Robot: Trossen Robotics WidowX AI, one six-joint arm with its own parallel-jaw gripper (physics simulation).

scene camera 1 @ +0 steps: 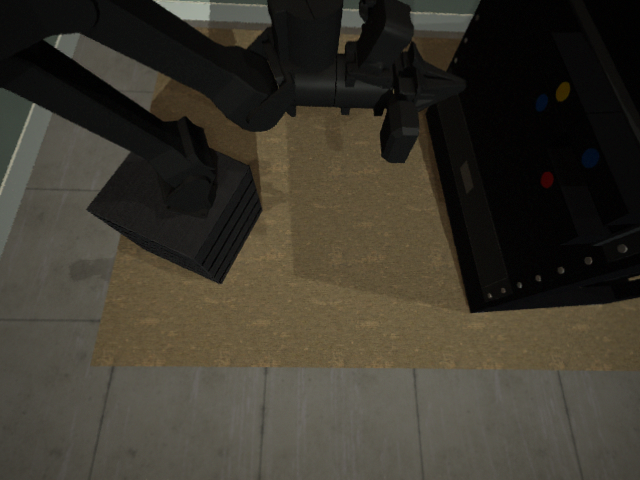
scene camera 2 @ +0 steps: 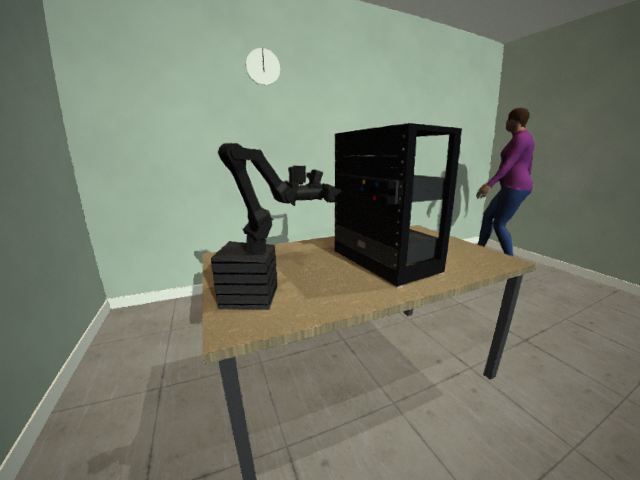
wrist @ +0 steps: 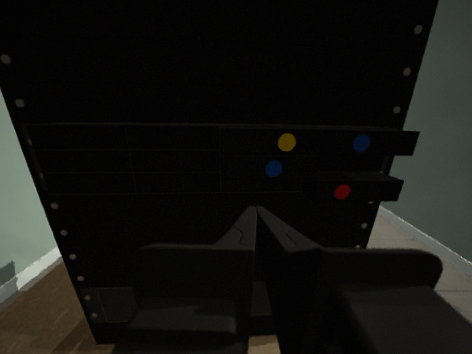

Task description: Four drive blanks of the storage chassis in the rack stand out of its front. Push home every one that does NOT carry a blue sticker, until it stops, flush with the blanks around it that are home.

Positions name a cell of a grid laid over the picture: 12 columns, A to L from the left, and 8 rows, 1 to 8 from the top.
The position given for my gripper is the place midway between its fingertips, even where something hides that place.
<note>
In view: my gripper (scene camera 1: I2) and a black rack (scene camera 1: J3).
The black rack shows as well in scene camera 2 (scene camera 2: H4) and in the wrist view (wrist: D3). My gripper also shows in the wrist view (wrist: G5).
</note>
